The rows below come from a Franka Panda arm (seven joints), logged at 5 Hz.
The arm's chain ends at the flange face. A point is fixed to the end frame.
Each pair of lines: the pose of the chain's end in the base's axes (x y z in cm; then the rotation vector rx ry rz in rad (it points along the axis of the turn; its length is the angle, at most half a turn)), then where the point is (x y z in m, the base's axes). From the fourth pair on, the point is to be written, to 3 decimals.
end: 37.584 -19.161 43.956 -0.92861 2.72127 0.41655
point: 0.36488 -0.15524 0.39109
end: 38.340 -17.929 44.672 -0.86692 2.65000 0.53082
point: 0.37486 -0.13775 0.40207
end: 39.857 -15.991 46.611 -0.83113 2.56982 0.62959
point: 0.39189 -0.11419 0.42540
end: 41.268 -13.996 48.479 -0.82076 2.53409 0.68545
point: 0.406 -0.092 0.446
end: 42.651 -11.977 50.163 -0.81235 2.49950 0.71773
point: 0.421 -0.071 0.465
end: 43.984 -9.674 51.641 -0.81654 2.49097 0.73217
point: 0.434 -0.047 0.480
